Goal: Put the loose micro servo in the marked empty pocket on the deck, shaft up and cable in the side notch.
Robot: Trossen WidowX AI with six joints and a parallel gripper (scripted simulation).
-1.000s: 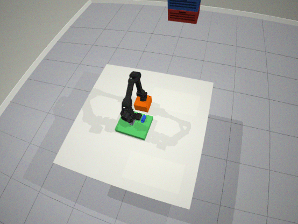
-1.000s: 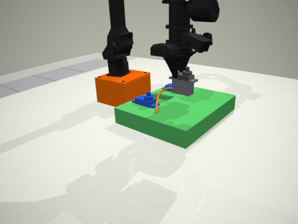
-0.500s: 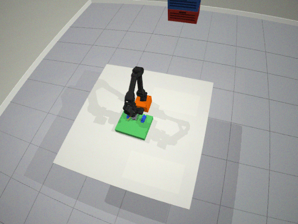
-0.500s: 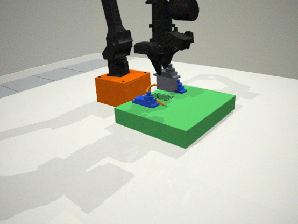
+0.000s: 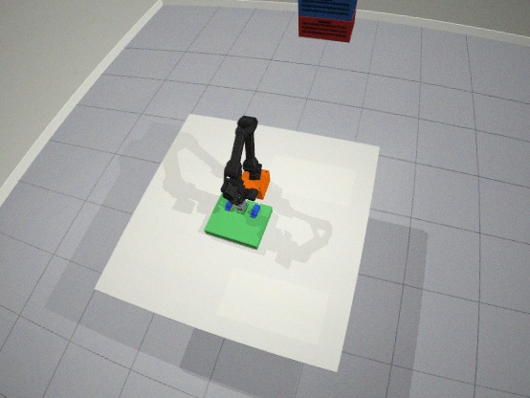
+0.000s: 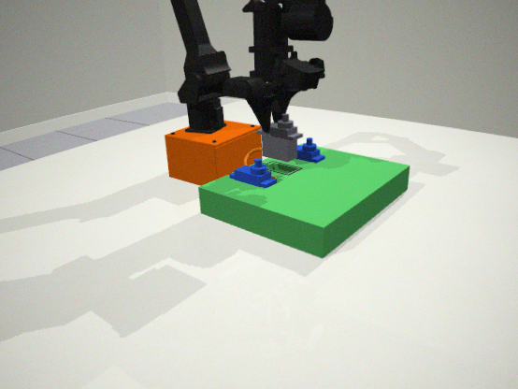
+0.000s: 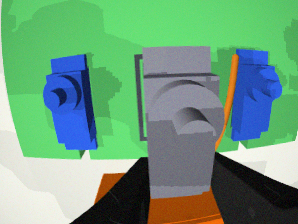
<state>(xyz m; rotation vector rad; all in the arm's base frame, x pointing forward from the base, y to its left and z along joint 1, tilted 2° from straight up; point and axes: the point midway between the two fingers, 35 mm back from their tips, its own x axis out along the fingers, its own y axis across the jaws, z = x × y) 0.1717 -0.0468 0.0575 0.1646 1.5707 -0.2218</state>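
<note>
Now: gripper tip 12 cm short of the green deck, 9 cm above it and 3 cm to the left of it.
</note>
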